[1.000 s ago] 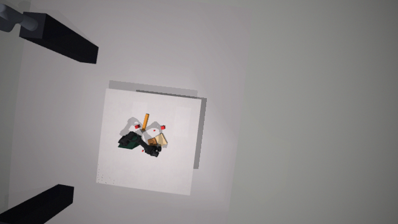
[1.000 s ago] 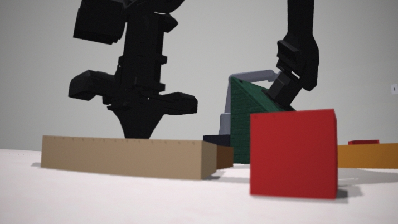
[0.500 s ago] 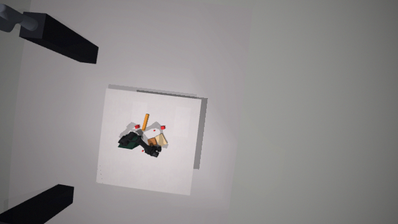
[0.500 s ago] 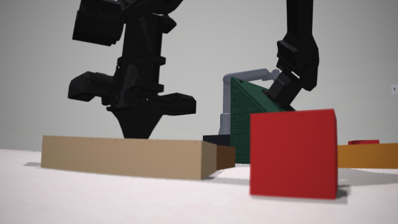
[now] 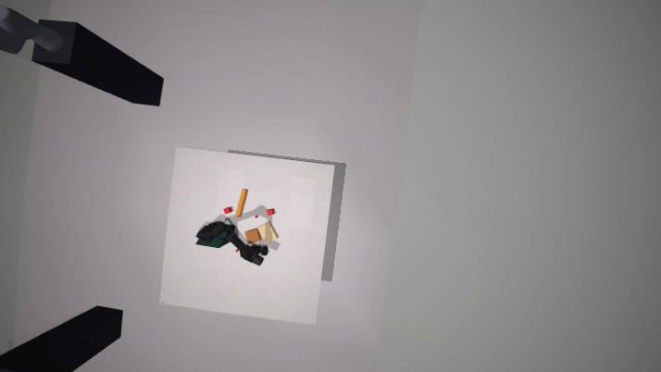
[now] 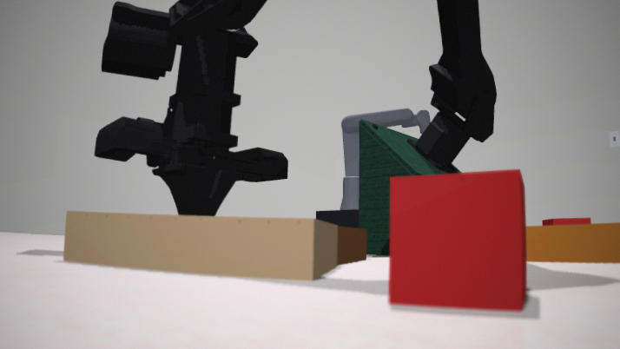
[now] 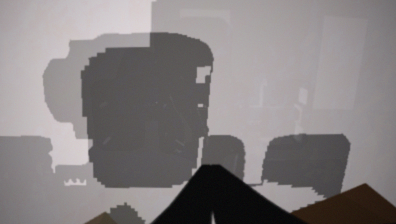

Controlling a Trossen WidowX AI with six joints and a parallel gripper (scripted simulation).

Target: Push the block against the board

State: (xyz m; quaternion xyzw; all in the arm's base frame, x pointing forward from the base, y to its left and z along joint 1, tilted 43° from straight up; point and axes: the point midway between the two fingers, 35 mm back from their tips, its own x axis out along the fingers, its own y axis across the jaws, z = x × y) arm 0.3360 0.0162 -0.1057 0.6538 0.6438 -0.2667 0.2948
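Now: gripper tip 60 mm past the brown square block, 80 mm to the right of it and 10 mm below it. Round my gripper tip: tan board (50 mm ahead, 120 mm to the left, 10 mm above); long orange bar (190 mm behind, 320 mm to the left, 10 mm above).
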